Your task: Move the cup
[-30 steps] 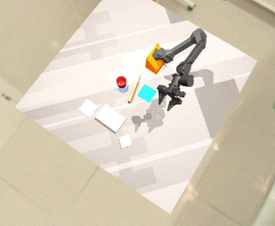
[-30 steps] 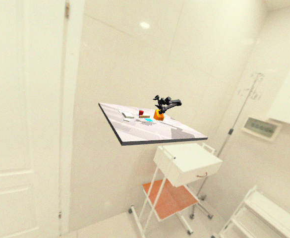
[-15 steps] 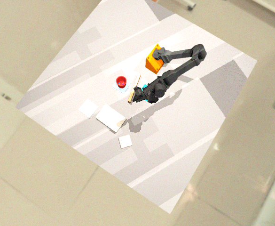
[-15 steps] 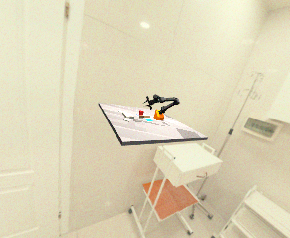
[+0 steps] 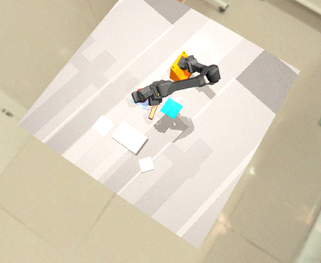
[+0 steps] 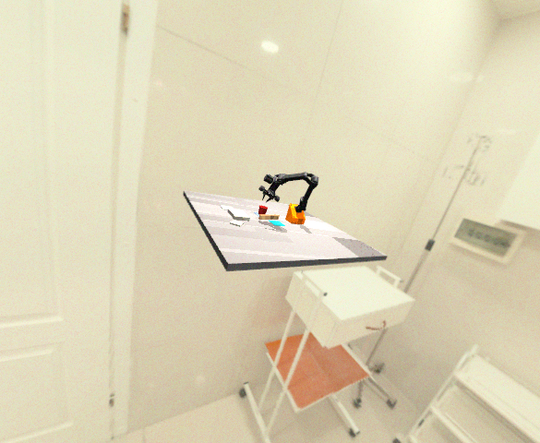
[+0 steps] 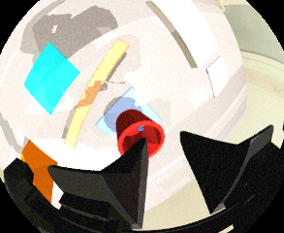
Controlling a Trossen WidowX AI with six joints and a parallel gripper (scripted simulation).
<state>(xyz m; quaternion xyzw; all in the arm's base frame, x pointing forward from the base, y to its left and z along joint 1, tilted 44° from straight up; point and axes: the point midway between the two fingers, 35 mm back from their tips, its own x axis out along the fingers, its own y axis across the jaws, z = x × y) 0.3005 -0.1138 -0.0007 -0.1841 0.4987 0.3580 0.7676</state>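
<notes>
Right now the red cup is 90 mm below my gripper tip, 30 mm to the right of it and 30 mm behind it. The rest, counted from my gripper tip: pale blue pad (140 mm below, 30 mm to the right, 30 mm behind); wooden bar (120 mm below, 60 mm to the left, 50 mm behind); cyan pad (160 mm to the left, 140 mm below, 60 mm behind).
</notes>
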